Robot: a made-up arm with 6 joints. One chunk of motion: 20 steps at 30 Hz.
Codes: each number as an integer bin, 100 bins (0 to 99) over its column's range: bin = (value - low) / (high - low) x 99, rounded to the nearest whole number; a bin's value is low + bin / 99 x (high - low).
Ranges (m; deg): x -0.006..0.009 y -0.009..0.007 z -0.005..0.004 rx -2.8..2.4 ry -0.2..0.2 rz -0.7..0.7
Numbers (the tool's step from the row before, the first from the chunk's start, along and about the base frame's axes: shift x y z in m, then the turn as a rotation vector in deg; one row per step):
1: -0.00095 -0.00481 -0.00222 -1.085 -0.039 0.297
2: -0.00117 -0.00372 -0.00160 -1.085 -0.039 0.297
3: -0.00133 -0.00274 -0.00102 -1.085 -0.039 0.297
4: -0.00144 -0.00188 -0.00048 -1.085 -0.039 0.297
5: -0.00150 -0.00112 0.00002 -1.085 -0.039 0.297
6: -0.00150 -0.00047 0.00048 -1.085 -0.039 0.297
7: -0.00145 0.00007 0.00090 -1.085 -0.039 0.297
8: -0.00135 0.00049 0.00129 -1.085 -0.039 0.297
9: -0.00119 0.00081 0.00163 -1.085 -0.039 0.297
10: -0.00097 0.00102 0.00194 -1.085 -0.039 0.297
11: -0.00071 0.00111 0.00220 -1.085 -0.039 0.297
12: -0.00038 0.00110 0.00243 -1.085 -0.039 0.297
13: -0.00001 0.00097 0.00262 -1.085 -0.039 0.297
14: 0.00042 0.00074 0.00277 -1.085 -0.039 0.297
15: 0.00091 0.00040 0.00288 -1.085 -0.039 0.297
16: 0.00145 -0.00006 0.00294 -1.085 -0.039 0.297
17: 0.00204 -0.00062 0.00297 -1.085 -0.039 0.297
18: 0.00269 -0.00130 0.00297 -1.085 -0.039 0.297
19: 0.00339 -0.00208 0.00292 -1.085 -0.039 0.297
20: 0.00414 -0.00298 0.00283 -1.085 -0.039 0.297
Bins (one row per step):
1: 33 26 31 33 40 71
2: 32 33 37 33 40 71
3: 31 39 44 33 40 71
4: 30 44 50 33 40 71
5: 30 49 55 33 40 71
6: 30 53 60 33 40 71
7: 30 56 65 33 40 71
8: 31 59 69 33 40 71
9: 32 61 73 33 40 71
10: 33 62 76 33 40 71
11: 35 63 79 33 40 71
12: 37 62 82 33 40 71
13: 40 62 84 33 40 71
14: 42 60 85 33 40 71
15: 46 58 87 33 40 71
16: 49 55 87 33 40 71
17: 53 52 88 33 40 71
18: 57 48 88 33 40 71
19: 62 43 87 33 40 71
20: 67 37 86 33 40 71

